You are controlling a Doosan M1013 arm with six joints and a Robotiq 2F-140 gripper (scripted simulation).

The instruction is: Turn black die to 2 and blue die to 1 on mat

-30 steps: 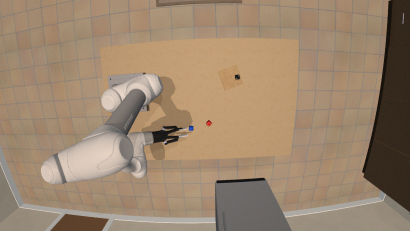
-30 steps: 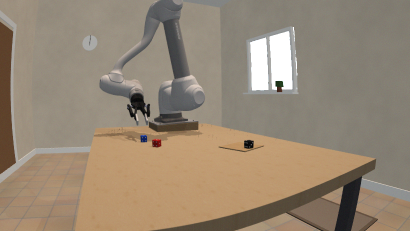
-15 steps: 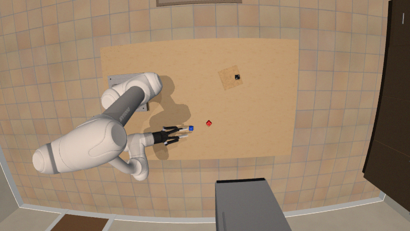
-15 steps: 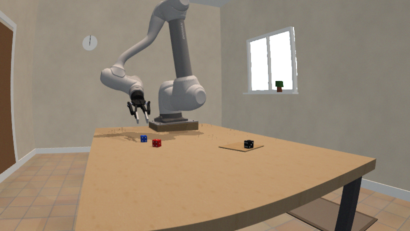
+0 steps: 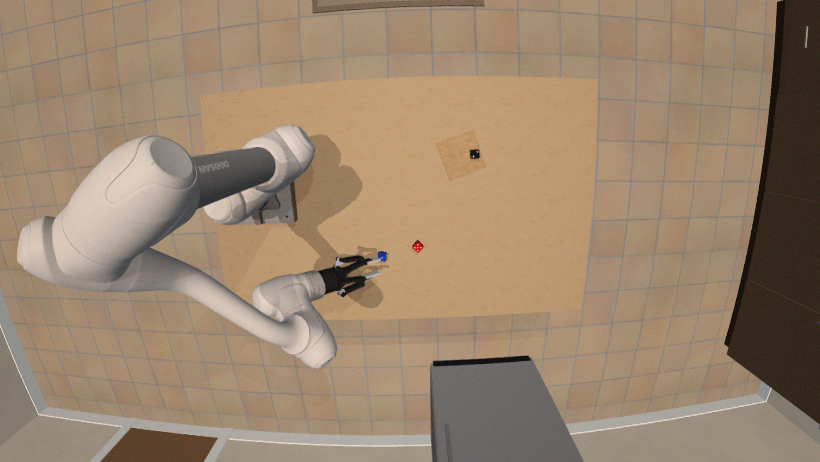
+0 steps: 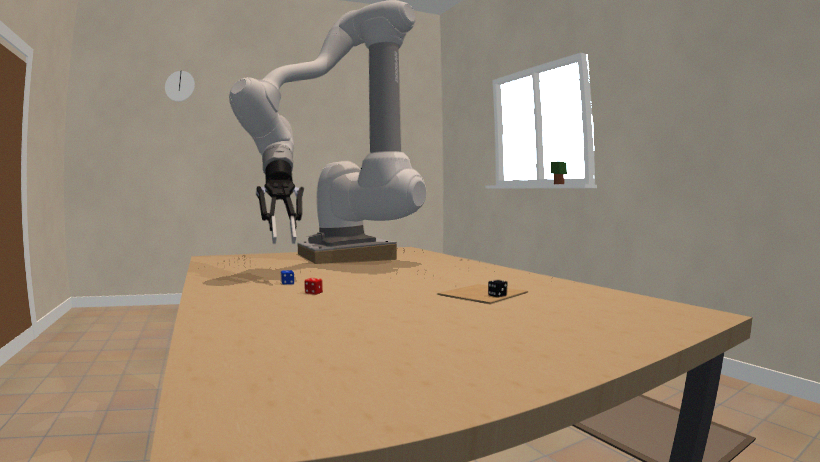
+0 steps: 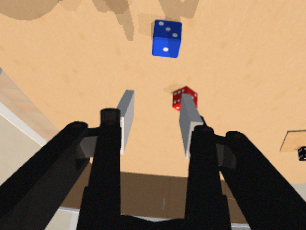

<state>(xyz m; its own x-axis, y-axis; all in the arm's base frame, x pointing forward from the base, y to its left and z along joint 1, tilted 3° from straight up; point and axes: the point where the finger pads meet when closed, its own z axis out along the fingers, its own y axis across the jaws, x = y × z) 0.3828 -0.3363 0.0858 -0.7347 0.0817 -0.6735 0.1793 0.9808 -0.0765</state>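
The blue die is 3 cm ahead of my hand and 11 cm below it. The rest, counted from my hand: red die 16 cm ahead, 1 cm to the left, 11 cm below; then black die 42 cm ahead, 31 cm to the left, 11 cm below; then cork mat 37 cm ahead, 31 cm to the left, 13 cm below.
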